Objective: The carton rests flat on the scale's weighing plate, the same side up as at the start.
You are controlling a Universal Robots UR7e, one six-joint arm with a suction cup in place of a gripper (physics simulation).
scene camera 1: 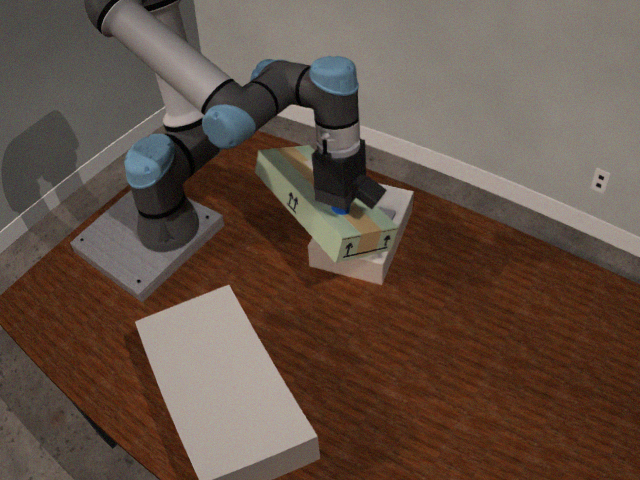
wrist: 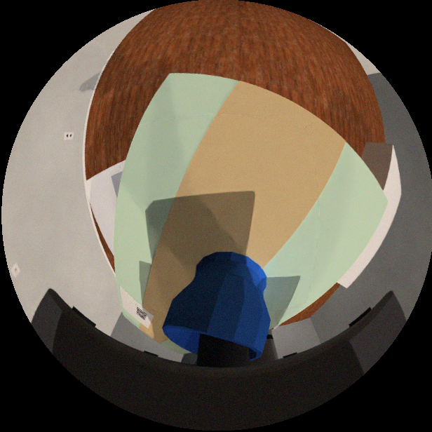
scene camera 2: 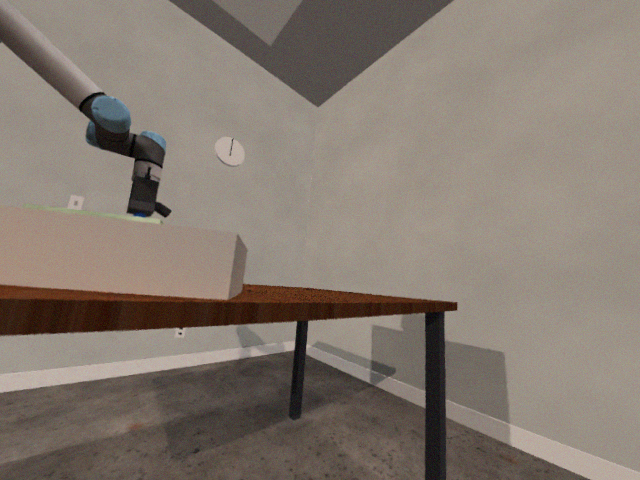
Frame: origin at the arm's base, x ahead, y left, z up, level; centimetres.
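Seen in the pictures: hand, its tool point: (scene camera 1: 342,213); arm's base, origin of its link: (scene camera 1: 168,228).
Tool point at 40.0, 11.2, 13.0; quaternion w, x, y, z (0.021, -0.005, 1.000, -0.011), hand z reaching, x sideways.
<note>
Offsets run from my tool point to a thing's middle, as dx, dy, dz. "spot": to the spot under its first point. Level surfaces: height alone.
The carton @[-7.7, +4.4, -2.4] (scene camera 1: 310,219) (scene camera 2: 103,213) (wrist: 150,135) is long, pale green, with tan tape along its top and upright arrows on its side. My suction gripper (scene camera 1: 339,209) (scene camera 2: 139,214) (wrist: 225,295) has its blue cup on the carton's top face, near the end away from the robot base. The carton lies across the white scale @[spot: +2.2, -0.6, -13.6] (scene camera 1: 351,268) (wrist: 102,200) at an angle, with its far end out past the scale towards the base. A corner of the grey weighing plate @[-0.6, +7.0, -8.9] (scene camera 1: 387,214) (wrist: 116,182) shows beside it. Whether the carton touches the plate is hidden.
A large white box @[-1.8, -38.9, -11.3] (scene camera 1: 222,382) (scene camera 2: 118,255) stands on the wooden table @[dz -16.3] (scene camera 1: 465,335) (scene camera 2: 310,297) and hides the scale in scene camera 2. The robot's grey base plate (scene camera 1: 103,242) is at the left in scene camera 1. A wall runs behind the scale.
</note>
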